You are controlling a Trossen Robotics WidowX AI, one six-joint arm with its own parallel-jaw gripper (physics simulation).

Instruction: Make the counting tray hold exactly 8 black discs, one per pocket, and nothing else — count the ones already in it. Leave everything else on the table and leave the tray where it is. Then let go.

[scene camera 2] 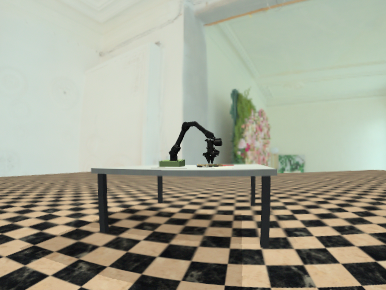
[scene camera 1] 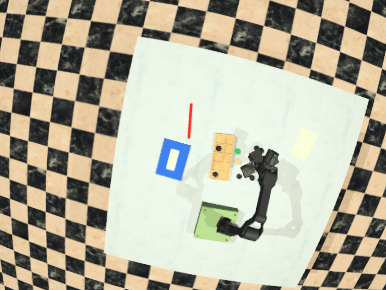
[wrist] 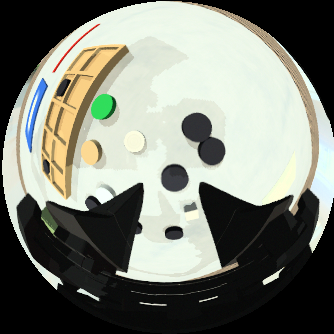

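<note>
The wooden counting tray [scene camera 1: 224,164] [wrist: 75,122] has two rows of pockets. One black disc [scene camera 1: 218,148] [wrist: 63,87] lies in a pocket towards its far end, another [scene camera 1: 215,174] [wrist: 46,166] in a pocket at its near end. My gripper [scene camera 1: 254,163] [scene camera 2: 210,163] [wrist: 171,186] points down low over the table, right of the tray in scene camera 1. It is partly open and empty. In the wrist view a loose black disc [wrist: 174,177] shows between the fingertips. Two touching black discs [wrist: 196,127] [wrist: 212,151] lie beyond it. More black discs [wrist: 173,232] [wrist: 92,202] lie nearer, one partly behind the left finger.
Near the tray lie a green disc [scene camera 1: 237,151] [wrist: 103,106], a tan disc [scene camera 1: 238,161] [wrist: 91,152], a cream disc [wrist: 134,142], a partly hidden white disc [wrist: 105,192] and a small pale block [wrist: 191,212]. A blue frame [scene camera 1: 162,157], red strip [scene camera 1: 190,121] and pale-yellow sheet [scene camera 1: 303,144] lie farther out.
</note>
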